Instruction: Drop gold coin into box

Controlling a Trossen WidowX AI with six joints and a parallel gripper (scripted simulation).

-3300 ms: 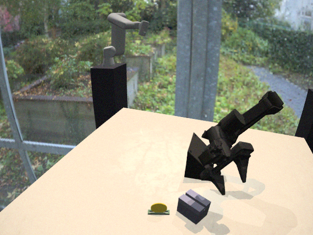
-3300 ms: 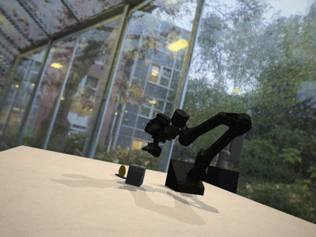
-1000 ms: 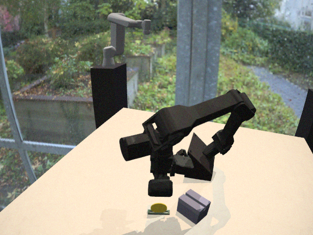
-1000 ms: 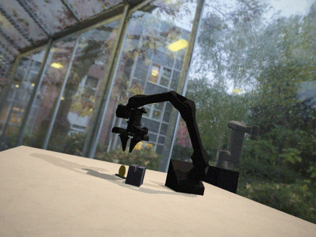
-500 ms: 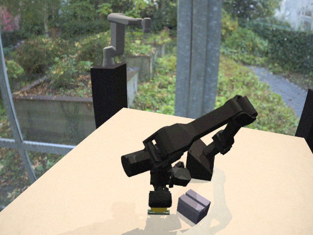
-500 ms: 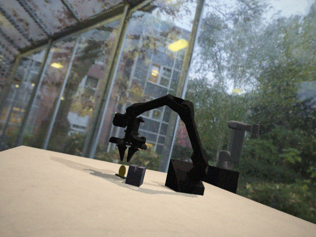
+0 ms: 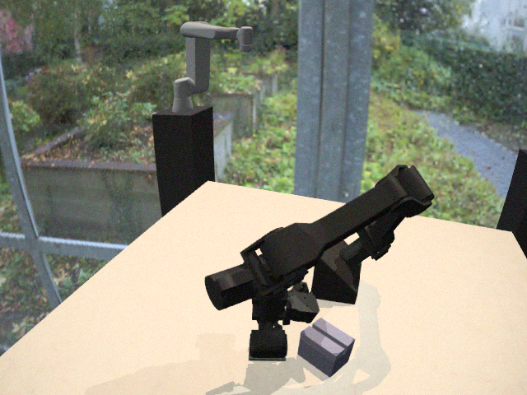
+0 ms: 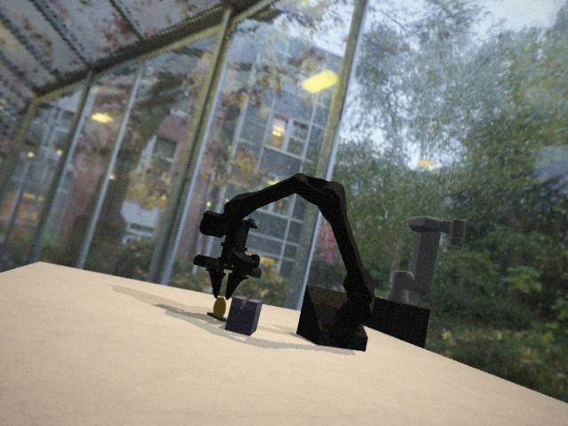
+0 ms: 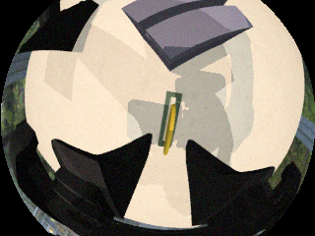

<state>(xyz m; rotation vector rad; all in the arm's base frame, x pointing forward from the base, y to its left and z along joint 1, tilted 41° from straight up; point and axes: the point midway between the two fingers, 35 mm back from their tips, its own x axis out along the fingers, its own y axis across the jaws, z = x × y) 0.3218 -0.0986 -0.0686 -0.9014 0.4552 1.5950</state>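
Now: gripper tip 20 mm above the gold coin.
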